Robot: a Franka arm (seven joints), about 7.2 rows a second.
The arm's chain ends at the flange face. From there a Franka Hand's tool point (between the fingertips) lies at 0.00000 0.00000 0.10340 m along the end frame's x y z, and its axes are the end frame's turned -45 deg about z.
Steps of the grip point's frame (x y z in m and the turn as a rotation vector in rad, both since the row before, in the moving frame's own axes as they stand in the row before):
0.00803, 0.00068, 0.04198, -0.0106, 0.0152, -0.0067
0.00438, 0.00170, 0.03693, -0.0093, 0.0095, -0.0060
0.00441, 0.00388, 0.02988, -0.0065, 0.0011, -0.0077
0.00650, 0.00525, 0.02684, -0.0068, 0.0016, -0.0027
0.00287, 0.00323, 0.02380, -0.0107, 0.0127, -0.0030
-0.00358, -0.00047, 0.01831, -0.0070, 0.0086, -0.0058
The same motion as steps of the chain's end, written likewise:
0.00427, -0.00485, 0.04200, 0.0033, 0.0182, -0.0067
0.00292, -0.00188, 0.03694, 0.0001, 0.0133, -0.0060
0.00530, -0.00077, 0.02988, -0.0038, 0.0054, -0.0077
0.00769, -0.00126, 0.02684, -0.0037, 0.0059, -0.0027
0.00260, 0.00040, 0.02381, 0.0014, 0.0165, -0.0030
-0.00400, 0.00232, 0.01832, 0.0011, 0.0110, -0.0058

